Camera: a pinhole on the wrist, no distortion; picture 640 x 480 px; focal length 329.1 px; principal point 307.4 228.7 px. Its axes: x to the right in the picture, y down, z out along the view. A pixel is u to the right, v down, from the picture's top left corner.
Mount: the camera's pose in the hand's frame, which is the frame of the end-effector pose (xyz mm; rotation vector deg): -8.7 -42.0 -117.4 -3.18 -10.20 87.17
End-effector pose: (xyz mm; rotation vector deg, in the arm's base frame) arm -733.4 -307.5 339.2 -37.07 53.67 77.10
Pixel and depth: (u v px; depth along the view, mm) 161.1 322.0 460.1
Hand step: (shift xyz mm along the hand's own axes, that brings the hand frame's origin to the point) -214.9 -273.4 300.3
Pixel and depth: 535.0 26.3 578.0
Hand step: 271.1 294.8 537.2
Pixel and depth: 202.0 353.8 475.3
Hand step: -264.7 -219.9 312.2
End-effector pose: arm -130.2 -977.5 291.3 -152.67 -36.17 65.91
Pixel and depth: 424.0 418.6 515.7
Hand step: -373.2 116.6 362.1
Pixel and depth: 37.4 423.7 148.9
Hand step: -123.1 -170.3 6.4
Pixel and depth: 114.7 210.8 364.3
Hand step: -52.4 -282.7 227.2
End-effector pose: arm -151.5 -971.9 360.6 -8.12 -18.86 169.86
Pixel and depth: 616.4 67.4 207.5
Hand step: 68.2 131.3 118.0
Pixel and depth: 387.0 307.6 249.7
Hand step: -103.1 2.5 124.9
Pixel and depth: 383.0 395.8 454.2
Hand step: -300.8 39.7 304.9
